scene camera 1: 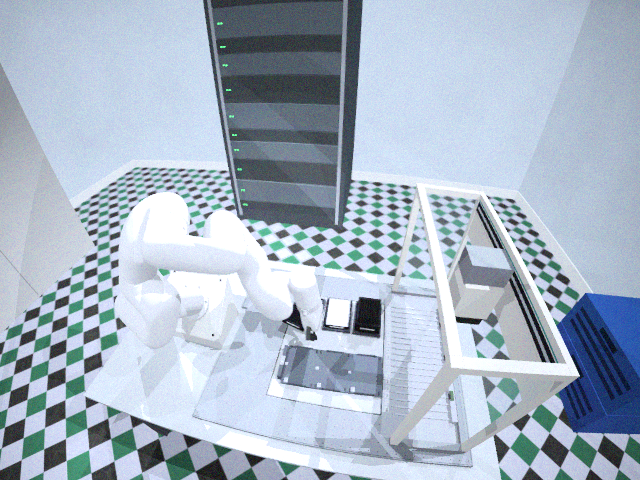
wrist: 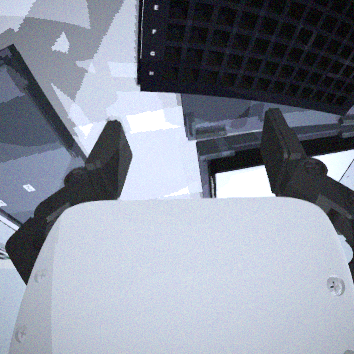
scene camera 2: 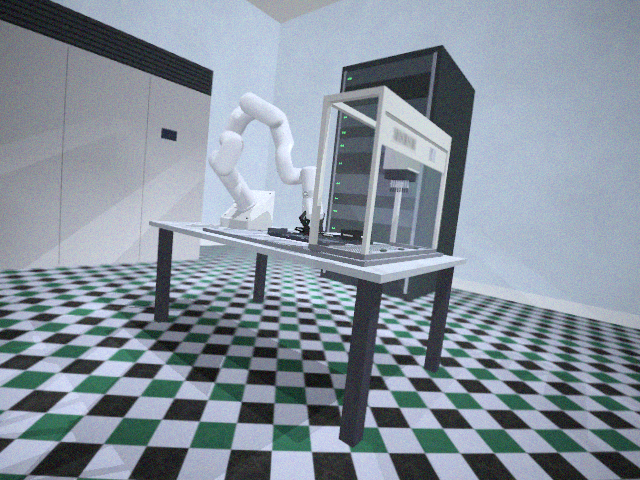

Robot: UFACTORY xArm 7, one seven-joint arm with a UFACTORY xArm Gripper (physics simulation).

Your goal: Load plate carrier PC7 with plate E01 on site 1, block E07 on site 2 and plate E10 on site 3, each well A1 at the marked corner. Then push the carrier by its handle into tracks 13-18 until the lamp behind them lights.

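Places are measured from the arm's base along level axes (x ahead, y left, z up), in millimetres.
Where they show: gripper, fingertip midpoint: [scene camera 1: 315, 327] [wrist: 192, 131]; arm's base at its link origin: [scene camera 1: 193, 300] [scene camera 2: 248, 203].
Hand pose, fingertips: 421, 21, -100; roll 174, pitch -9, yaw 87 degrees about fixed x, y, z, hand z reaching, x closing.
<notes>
Things, the pixels of their centre, and the offset from my fingertips, as dx, dy, dz. "*": a spot on its surface instead. Level surfaces: height alone.
- dark grey carrier at the middle of its body: [wrist: 56, 215] [scene camera 1: 332, 369] [scene camera 2: 305, 236] +70, -152, -3
- black plate with wells, body centre: [wrist: 292, 18] [scene camera 1: 301, 312] -58, +53, +5
- white-topped plate at the middle of its body: [wrist: 280, 182] [scene camera 1: 338, 313] +76, +68, +1
- black plate at the middle of its body: [scene camera 1: 368, 314] [scene camera 2: 356, 235] +184, +61, +15
- ribbed track deck at its surface level: dz -18
- cream head at a spot on its surface: [scene camera 1: 480, 284] * +397, -118, +387
The dark grey carrier [scene camera 1: 333, 367] [wrist: 30, 135] lies on the table with its small white site marks showing. A black plate with wells [scene camera 1: 292, 318] [wrist: 240, 47] sits askew over a grey holder, partly hidden by the arm in scene camera 1; its row letters E to H show in the wrist view. A white-topped plate [scene camera 1: 338, 312] [wrist: 240, 183] and another black plate [scene camera 1: 368, 314] stand in the row to its right. I cannot read which is E01, E07 or E10. My gripper [scene camera 1: 311, 334] [scene camera 2: 312, 226] [wrist: 192, 131] is open and empty, low between the plate row and the carrier.
The ribbed track deck [scene camera 1: 413, 341] lies right of the carrier, inside a cream frame [scene camera 1: 438, 268] [scene camera 2: 378, 155] with upright posts. A grey and cream head [scene camera 1: 480, 284] hangs in it. A small green spot [scene camera 1: 451, 395] shows at the deck's right side.
</notes>
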